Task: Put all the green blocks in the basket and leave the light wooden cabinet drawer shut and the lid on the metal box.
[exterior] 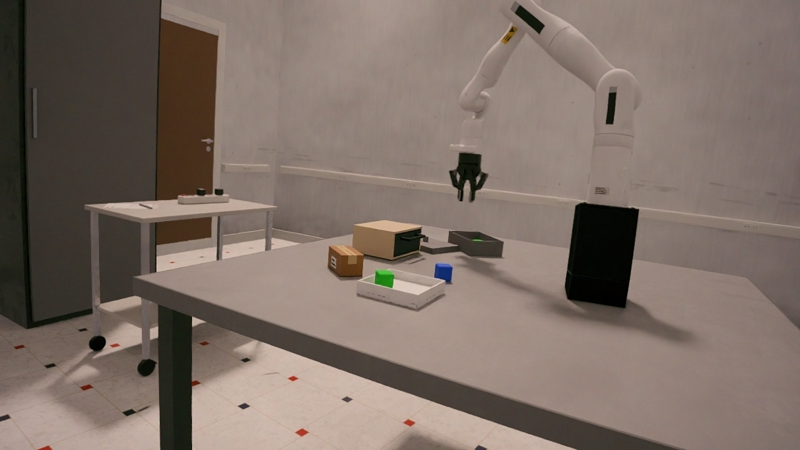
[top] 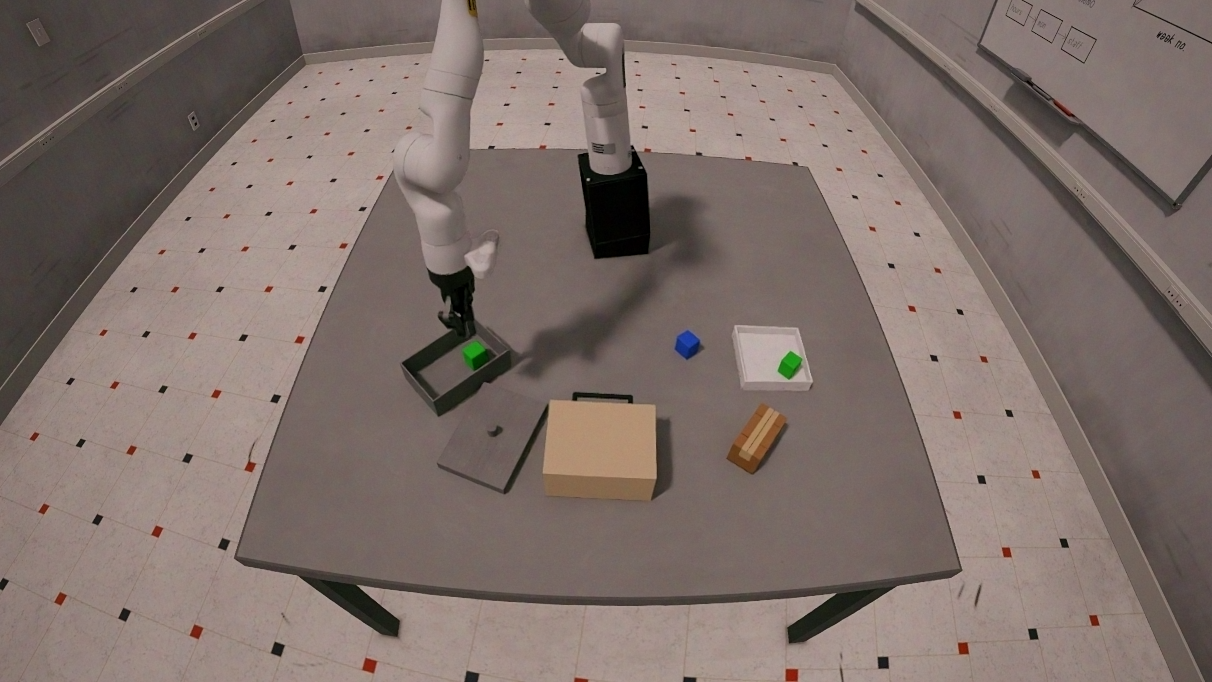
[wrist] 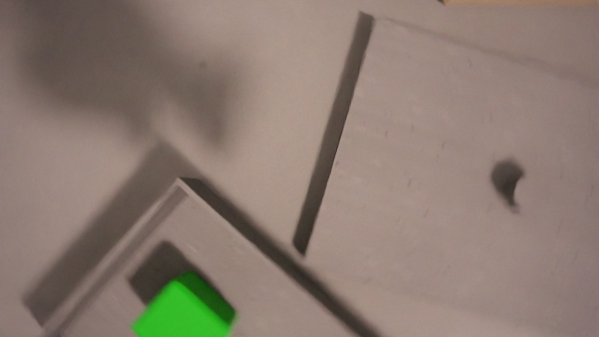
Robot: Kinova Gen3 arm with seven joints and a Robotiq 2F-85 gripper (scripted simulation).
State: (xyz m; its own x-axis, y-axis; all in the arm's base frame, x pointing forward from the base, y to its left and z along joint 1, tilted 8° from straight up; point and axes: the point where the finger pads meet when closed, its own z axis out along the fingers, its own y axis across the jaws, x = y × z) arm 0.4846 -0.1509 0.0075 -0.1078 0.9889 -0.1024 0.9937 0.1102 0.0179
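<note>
The metal box is 20 mm behind my hand, 50 mm to the right of it and 160 mm below it. From my hand the other things lie so: light wooden cabinet 100 mm ahead, 260 mm to the left, 140 mm below; then lid 100 mm ahead, 70 mm to the left, 170 mm below; then drawer 90 mm ahead, 260 mm to the left, 150 mm below.
</note>
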